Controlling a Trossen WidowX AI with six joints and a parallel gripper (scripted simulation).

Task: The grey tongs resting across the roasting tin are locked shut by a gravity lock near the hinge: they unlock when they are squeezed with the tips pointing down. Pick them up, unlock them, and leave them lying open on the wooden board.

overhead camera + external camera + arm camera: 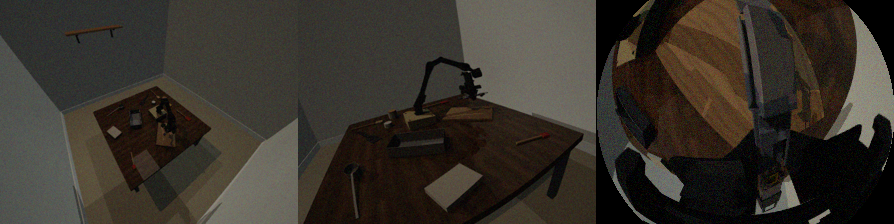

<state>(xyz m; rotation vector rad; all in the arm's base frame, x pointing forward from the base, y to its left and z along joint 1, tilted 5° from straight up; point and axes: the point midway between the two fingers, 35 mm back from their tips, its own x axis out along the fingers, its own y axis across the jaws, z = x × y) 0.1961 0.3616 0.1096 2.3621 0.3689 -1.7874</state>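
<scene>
My gripper tip is 10 cm above the wooden board, 4 cm past it and 3 cm to the left of it. Round my gripper tip: red-handled tool 52 cm ahead, 10 cm below; pale flat box 50 cm to the right, 50 cm ahead, 9 cm below; roasting tin 51 cm to the right, 14 cm ahead, 8 cm below.
</scene>
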